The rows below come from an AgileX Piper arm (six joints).
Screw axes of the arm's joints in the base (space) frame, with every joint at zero. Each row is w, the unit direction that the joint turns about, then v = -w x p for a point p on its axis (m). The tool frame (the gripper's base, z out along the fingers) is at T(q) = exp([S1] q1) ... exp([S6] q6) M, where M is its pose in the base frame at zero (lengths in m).
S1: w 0 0 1 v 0 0 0
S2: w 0 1 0 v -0.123 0 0
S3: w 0 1 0 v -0.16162 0 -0.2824
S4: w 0.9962 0 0.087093 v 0 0.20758 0
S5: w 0 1 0 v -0.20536 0 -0.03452
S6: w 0.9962 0 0.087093 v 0 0.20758 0
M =
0.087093 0 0.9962 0.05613
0 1 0 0
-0.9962 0 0.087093 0.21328
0 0 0 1
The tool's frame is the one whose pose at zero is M.
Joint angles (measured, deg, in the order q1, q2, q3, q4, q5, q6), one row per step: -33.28, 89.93, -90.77, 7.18, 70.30, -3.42; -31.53, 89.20, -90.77, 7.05, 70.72, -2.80; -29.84, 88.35, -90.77, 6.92, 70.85, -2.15; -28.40, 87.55, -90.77, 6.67, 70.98, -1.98; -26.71, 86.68, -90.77, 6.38, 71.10, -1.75; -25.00, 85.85, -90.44, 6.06, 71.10, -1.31; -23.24, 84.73, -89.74, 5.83, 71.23, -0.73; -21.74, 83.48, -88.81, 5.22, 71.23, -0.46; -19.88, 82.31, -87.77, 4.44, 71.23, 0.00; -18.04, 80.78, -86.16, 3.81, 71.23, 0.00
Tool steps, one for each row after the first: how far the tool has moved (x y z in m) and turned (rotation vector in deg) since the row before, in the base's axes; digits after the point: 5 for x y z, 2 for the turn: 0.00172, 0.01039, 0.00380, -0.02, -0.27, 1.23; 0.00104, 0.01011, 0.00462, -0.20, -0.64, 1.11; 0.00014, 0.00857, 0.00426, -0.47, -0.49, 1.27; 0.00010, 0.00981, 0.00459, -0.50, -0.56, 1.46; -0.00003, 0.00966, 0.00274, -0.30, -0.36, 1.27; -0.00173, 0.01058, 0.00227, -0.05, -0.23, 1.23; -0.00324, 0.00875, 0.00172, -0.55, -0.09, 1.16; -0.00268, 0.00985, 0.00062, -0.54, 0.11, 1.32; -0.00474, 0.01026, -0.00056, -0.56, 0.28, 1.73
